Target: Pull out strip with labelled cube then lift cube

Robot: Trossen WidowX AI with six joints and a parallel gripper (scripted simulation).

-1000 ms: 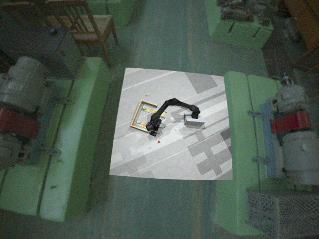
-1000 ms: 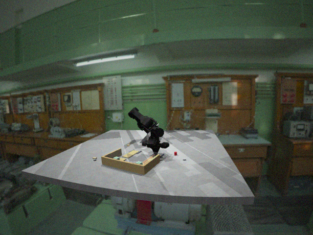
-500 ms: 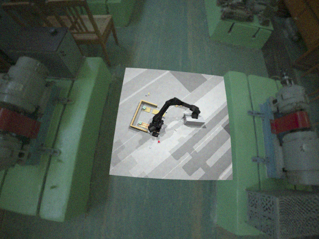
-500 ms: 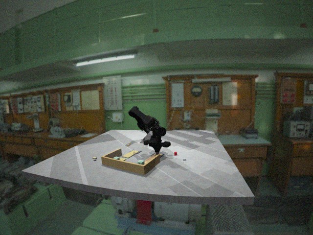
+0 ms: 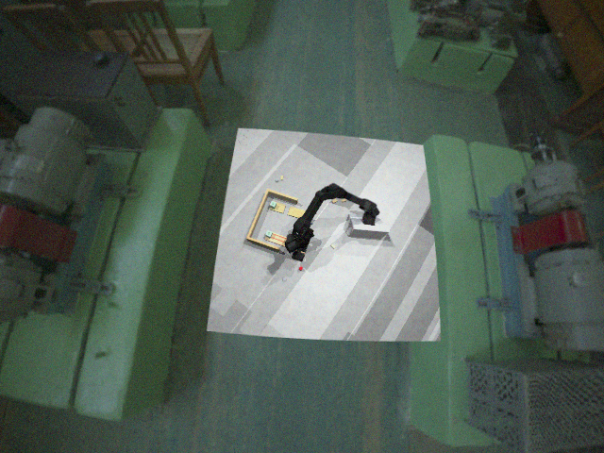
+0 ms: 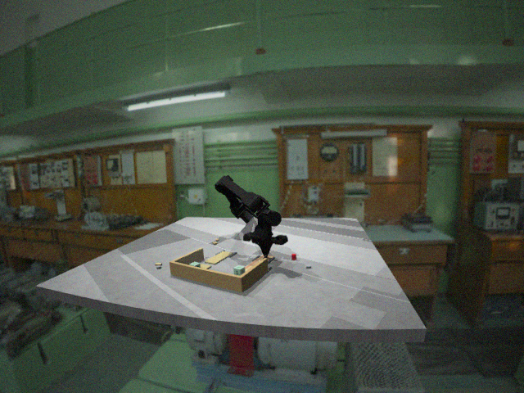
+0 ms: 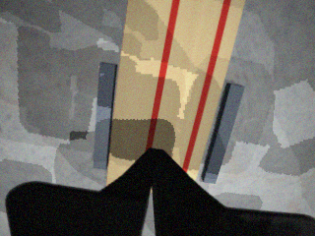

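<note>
The red piece is 120 mm to the left of my gripper tip, 10 mm behind it and 10 mm above it.
</note>
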